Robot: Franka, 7 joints.
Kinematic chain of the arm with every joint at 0, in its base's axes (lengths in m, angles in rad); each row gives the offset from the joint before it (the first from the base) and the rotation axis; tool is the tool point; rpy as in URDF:
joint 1: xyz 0 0 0.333 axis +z
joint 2: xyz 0 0 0 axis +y
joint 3: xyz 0 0 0.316 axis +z
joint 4: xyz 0.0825 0 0 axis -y
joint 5: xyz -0.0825 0 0.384 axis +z
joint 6: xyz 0 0 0 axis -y
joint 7: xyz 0.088 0 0 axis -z
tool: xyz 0 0 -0.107 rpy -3.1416 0 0
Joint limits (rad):
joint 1: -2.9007..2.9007
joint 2: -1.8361..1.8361
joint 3: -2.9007..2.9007
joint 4: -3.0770..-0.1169
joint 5: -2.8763..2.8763
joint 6: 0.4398..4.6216
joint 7: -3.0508..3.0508
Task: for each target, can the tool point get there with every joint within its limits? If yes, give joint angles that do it. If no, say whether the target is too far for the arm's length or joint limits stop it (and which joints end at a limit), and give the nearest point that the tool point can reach.
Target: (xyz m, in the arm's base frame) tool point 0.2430 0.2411 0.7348
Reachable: yes | joints -1.3203 0.6734 2.2045 -2.1214 1.7496 0.8883 -0.1025
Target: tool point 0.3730 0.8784 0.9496
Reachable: no: too far | nearest point 0.2816 0.6633 0.7986 | short by 0.278 m
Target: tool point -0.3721 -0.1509 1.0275
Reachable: yes | joints -0.8731 -0.4015 -1.2753 -0.7479 0.5093 1.8258 -0.1058
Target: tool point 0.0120 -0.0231 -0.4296
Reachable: no: joint limits stop it (at a limit: joint 2) | nearest point 0.0341 -0.0656 -0.3178 | short by 0.122 m
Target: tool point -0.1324 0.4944 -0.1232
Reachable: yes | joints 2.3739 1.3463 -0.4962 -1.6577 -2.3758 2.7308 2.2534
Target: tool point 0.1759 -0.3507 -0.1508
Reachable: yes | joints -0.5622 1.3551 -0.4192 -1.8040 0.5684 1.9468 0.6289
